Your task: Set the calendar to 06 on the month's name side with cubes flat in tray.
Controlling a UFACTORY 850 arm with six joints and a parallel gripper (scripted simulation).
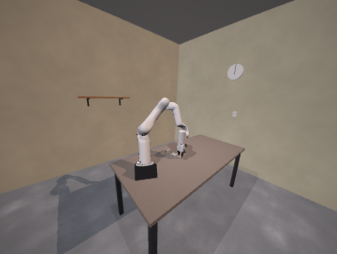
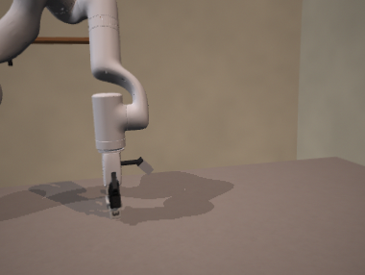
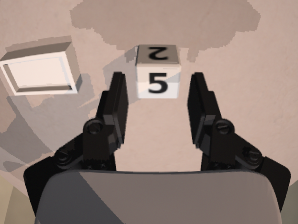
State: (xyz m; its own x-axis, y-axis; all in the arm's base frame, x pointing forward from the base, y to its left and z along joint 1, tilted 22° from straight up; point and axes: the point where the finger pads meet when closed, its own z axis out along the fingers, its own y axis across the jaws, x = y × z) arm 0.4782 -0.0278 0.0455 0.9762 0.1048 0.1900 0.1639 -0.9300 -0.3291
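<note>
Now: the white number cube 4 cm below my hand. Also, from my hand: white calendar tray: 2 cm behind, 11 cm to the left, 5 cm below.
</note>
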